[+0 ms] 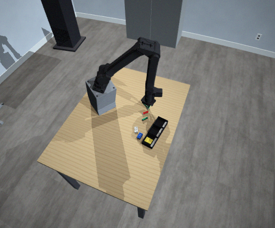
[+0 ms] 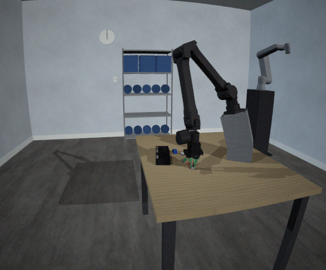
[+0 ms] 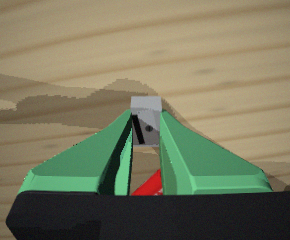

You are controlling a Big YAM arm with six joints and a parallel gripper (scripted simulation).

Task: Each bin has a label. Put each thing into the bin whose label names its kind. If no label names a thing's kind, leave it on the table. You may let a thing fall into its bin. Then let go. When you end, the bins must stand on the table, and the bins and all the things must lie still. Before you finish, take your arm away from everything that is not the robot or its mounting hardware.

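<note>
Now: the red piece 1 cm behind my hand, 5 cm to the right of it and 1 cm below it. From my hand the other things lie so: grey-white piece right at my hand; then white domino 4 cm behind, 22 cm to the right, 1 cm below; then green piece 11 cm to the right, 1 cm below.
</note>
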